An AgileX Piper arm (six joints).
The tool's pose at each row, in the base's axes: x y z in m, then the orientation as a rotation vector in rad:
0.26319, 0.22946, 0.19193, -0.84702, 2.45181, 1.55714
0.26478, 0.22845, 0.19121, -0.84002, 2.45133, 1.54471
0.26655, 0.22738, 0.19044, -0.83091, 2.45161, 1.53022
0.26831, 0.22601, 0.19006, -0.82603, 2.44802, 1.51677
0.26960, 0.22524, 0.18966, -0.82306, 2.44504, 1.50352
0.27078, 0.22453, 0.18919, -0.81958, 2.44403, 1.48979
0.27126, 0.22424, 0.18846, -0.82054, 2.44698, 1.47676
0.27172, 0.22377, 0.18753, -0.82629, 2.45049, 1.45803
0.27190, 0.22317, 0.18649, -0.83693, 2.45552, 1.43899
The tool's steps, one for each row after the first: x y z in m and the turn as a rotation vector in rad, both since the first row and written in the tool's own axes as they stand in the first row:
-0.00066, -0.00171, -0.00084, 0.00911, -0.00690, -0.00114
-0.00143, -0.00357, -0.00175, 0.01996, -0.01486, -0.00154
-0.00222, -0.00520, -0.00310, 0.02921, -0.02282, -0.00557
-0.00284, -0.00643, -0.00383, 0.03820, -0.02922, -0.00992
-0.00337, -0.00763, -0.00445, 0.04783, -0.03464, -0.01303
-0.00338, -0.00855, -0.00445, 0.05694, -0.03472, -0.01537
-0.00323, -0.00968, -0.00452, 0.06945, -0.03279, -0.02091
-0.00275, -0.01079, -0.00459, 0.08173, -0.02701, -0.02755

